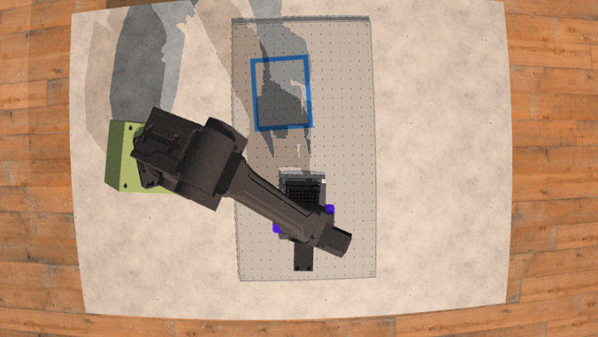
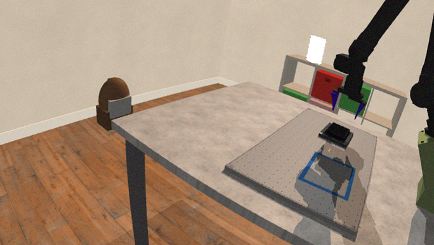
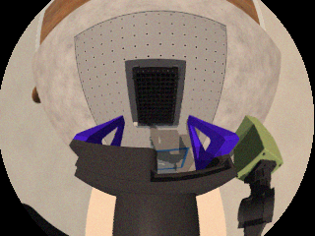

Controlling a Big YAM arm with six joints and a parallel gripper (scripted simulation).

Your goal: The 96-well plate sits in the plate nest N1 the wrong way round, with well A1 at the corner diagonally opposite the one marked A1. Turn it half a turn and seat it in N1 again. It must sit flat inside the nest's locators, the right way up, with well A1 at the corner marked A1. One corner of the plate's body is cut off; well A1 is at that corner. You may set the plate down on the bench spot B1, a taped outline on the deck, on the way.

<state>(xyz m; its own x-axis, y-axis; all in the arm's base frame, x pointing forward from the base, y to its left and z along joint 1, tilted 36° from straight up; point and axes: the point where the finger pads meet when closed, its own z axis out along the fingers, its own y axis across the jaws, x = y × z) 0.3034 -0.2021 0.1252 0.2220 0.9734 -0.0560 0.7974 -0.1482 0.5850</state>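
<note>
Now: the black 96-well plate 8 cm below my hand. The rest, counted from my hand: grey plate nest N1: 9 cm below.
</note>
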